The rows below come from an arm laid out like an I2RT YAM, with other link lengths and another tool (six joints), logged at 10 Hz.
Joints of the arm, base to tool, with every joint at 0 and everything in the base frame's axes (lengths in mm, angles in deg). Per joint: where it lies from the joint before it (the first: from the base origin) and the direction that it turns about. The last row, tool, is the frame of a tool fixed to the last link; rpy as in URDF.
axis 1: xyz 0 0 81.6 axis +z
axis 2: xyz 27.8 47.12 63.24 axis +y
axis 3: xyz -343.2 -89.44 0 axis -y
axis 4: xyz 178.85 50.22 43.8 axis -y
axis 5: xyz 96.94 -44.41 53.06 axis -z
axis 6: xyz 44.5 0 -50.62 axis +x
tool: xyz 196 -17 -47 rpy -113.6 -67.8 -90
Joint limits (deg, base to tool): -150..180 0..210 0..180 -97..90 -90..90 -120..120
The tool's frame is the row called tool.
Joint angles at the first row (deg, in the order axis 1, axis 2, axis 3, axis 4, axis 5, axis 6):
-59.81 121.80 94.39 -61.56 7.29 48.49
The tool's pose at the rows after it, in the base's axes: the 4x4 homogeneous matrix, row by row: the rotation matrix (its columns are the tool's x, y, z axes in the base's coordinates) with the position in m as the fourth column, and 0 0 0 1 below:
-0.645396 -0.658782 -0.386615 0.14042; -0.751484 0.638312 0.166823 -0.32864; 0.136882 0.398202 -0.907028 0.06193; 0 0 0 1
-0.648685 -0.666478 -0.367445 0.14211; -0.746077 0.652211 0.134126 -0.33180; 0.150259 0.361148 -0.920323 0.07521; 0 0 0 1
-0.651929 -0.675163 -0.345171 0.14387; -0.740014 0.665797 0.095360 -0.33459; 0.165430 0.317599 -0.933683 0.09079; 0 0 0 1
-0.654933 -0.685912 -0.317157 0.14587; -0.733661 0.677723 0.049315 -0.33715; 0.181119 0.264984 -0.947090 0.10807; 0 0 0 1
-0.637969 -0.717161 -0.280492 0.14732; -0.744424 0.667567 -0.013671 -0.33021; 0.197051 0.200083 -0.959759 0.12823; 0 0 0 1
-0.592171 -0.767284 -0.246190 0.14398; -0.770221 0.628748 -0.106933 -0.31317; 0.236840 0.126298 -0.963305 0.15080; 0 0 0 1
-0.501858 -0.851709 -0.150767 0.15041; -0.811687 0.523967 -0.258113 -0.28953; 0.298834 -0.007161 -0.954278 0.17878; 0 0 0 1
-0.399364 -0.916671 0.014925 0.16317; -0.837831 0.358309 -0.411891 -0.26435; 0.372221 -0.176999 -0.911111 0.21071; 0 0 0 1
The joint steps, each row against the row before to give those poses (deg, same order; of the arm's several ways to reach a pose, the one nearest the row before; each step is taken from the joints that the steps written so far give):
0.02 -1.42 0.00 0.04 0.17 0.02
-0.02 -2.30 0.04 0.05 0.00 0.00
0.02 -2.69 0.00 0.06 0.00 -0.02
0.00 -3.10 -0.28 0.44 -0.13 -0.15
0.50 -5.22 -2.97 1.79 -0.61 -1.29
1.31 -7.89 -5.86 3.04 -0.04 -2.80
2.65 -11.28 -8.59 6.27 -1.69 -5.07
1.88 -12.00 -8.13 7.35 -4.74 -6.32

